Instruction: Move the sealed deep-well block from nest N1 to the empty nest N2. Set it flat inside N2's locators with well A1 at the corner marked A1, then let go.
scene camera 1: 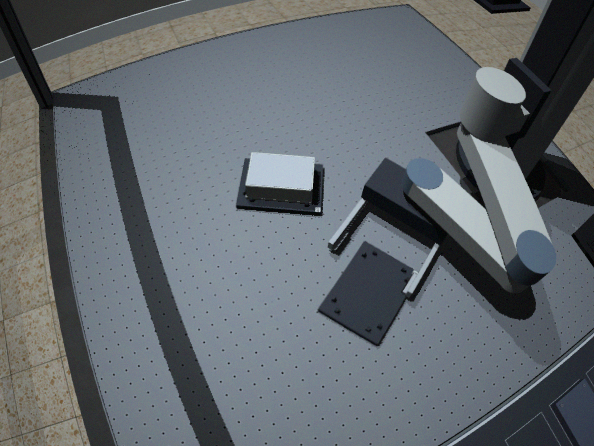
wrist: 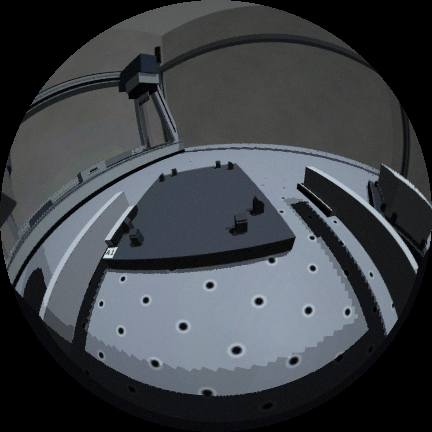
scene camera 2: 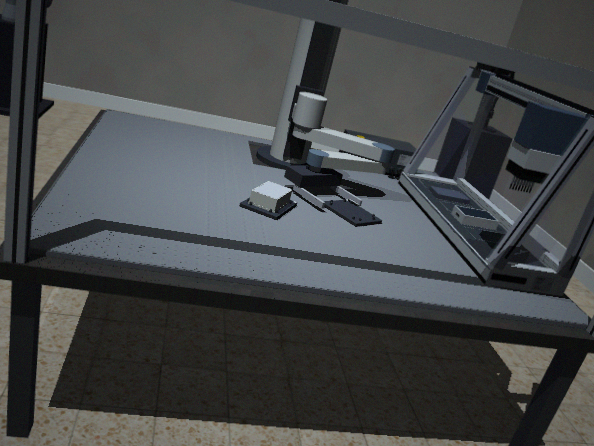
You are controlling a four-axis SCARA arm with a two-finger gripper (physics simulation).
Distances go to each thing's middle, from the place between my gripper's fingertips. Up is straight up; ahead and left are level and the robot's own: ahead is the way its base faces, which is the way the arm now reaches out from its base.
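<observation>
Grey block (scene camera 1: 273,177): 240 mm to the right of my hand, 60 mm ahead of it, 10 mm above it.
</observation>
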